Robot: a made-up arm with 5 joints. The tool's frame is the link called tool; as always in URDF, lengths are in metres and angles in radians. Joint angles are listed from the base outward.
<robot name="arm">
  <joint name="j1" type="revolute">
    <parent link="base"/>
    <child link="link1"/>
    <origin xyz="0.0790 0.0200 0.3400" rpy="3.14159 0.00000 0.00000"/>
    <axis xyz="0 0 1"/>
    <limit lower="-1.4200" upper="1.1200"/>
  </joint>
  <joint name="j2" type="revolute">
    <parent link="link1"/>
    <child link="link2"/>
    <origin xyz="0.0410 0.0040 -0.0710" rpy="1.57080 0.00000 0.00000"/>
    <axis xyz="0 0 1"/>
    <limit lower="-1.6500" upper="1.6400"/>
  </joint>
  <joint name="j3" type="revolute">
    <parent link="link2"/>
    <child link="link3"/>
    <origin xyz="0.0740 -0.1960 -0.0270"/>
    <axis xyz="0 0 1"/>
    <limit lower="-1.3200" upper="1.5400"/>
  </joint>
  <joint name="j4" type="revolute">
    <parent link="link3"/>
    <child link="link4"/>
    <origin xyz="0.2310 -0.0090 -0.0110"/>
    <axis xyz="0 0 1"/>
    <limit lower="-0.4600" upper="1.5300"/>
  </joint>
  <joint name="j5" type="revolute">
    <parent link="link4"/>
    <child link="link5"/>
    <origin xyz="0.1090 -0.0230 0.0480" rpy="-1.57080 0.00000 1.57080"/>
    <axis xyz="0 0 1"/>
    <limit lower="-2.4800" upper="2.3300"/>
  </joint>
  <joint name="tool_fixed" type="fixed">
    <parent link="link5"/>
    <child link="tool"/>
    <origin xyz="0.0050 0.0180 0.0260" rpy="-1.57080 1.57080 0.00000"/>
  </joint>
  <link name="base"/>
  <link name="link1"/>
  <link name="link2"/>
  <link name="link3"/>
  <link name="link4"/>
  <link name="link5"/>
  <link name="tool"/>
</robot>
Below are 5 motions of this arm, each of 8 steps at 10 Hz.
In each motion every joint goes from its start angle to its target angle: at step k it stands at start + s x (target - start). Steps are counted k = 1, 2, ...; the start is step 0. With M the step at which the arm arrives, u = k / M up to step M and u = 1 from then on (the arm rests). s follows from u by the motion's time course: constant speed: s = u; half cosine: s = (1 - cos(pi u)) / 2; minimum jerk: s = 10 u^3 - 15 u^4 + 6 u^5.
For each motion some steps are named. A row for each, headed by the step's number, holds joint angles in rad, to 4 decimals.
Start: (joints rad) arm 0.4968 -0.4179 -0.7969 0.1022 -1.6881
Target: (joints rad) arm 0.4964 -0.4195 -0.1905 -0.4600 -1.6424
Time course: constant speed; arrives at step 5
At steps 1, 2, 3, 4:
1: 0.4967 -0.4182 -0.6756 -0.0102 -1.6790
2: 0.4966 -0.4185 -0.5543 -0.1227 -1.6698
3: 0.4966 -0.4189 -0.4331 -0.2351 -1.6607
4: 0.4965 -0.4192 -0.3118 -0.3476 -1.6515

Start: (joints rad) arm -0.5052 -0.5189 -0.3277 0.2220 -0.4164
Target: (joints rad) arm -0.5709 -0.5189 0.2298 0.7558 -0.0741
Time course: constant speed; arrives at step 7
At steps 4, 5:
4: -0.5427 -0.5189 -0.0091 0.5270 -0.2208
5: -0.5521 -0.5189 0.0705 0.6033 -0.1719

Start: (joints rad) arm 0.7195 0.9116 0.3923 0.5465 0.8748
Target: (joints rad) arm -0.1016 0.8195 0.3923 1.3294 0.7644
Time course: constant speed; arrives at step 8
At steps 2, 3, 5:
2: 0.5142 0.8886 0.3923 0.7422 0.8472
3: 0.4116 0.8771 0.3923 0.8401 0.8334
5: 0.2063 0.8540 0.3923 1.0358 0.8058

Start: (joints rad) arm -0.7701 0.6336 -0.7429 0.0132 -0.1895
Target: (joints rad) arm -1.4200 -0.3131 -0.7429 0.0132 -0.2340
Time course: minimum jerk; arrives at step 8
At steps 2, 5, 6, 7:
2: -0.8374 0.5356 -0.7429 0.0132 -0.1941
5: -1.2411 -0.0526 -0.7429 0.0132 -0.2218
6: -1.3527 -0.2151 -0.7429 0.0132 -0.2294
7: -1.4096 -0.2979 -0.7429 0.0132 -0.2333

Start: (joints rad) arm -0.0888 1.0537 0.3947 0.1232 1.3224
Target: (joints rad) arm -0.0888 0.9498 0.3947 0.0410 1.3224
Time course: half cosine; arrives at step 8
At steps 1, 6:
1: -0.0888 1.0497 0.3947 0.1201 1.3224
6: -0.0888 0.9650 0.3947 0.0530 1.3224

